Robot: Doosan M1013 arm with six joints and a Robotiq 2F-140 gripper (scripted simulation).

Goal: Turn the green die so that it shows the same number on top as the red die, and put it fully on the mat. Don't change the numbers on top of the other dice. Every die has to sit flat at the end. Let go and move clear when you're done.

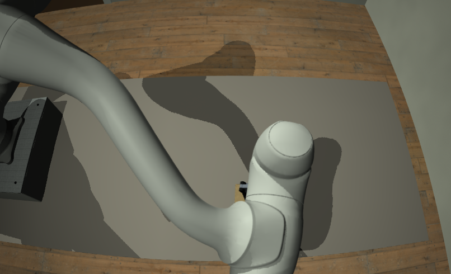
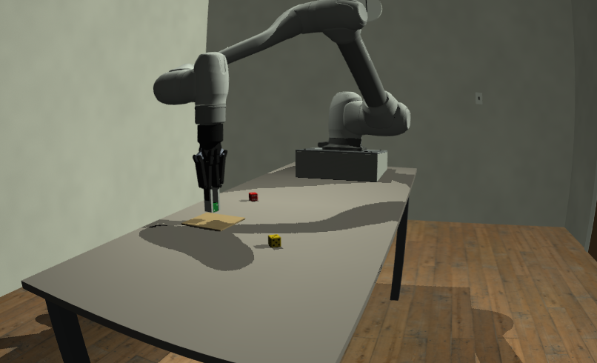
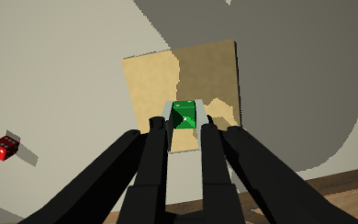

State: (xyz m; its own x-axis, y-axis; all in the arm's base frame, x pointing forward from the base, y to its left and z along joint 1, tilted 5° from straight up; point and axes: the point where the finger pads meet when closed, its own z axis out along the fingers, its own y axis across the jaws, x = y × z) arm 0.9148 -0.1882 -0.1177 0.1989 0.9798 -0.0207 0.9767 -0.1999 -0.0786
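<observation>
Now: the tan mat 60 mm below my hand. From my hand the other things lie so: red die (290 mm behind, 50 mm below); then green die (20 mm below); then yellow die (240 mm to the left, 130 mm ahead, 50 mm below).
</observation>
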